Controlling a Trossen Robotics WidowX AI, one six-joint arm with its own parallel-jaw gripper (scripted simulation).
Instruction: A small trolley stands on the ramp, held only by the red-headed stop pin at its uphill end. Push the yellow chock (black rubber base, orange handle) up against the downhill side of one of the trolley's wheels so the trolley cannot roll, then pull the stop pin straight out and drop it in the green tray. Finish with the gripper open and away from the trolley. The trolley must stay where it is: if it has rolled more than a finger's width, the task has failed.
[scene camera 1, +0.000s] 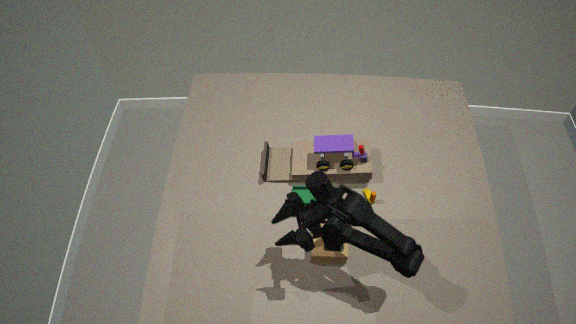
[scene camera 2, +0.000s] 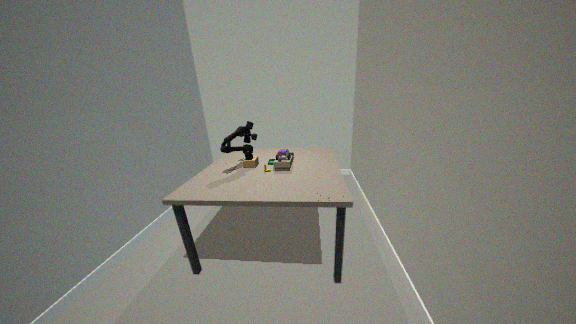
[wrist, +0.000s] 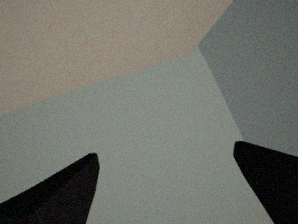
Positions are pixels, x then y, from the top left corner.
Scene:
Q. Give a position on a purple-topped trolley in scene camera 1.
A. At 343, 143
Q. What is my gripper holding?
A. Nothing.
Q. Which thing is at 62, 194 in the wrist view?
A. My gripper.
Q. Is my gripper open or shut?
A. Open.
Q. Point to my gripper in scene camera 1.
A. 273, 233

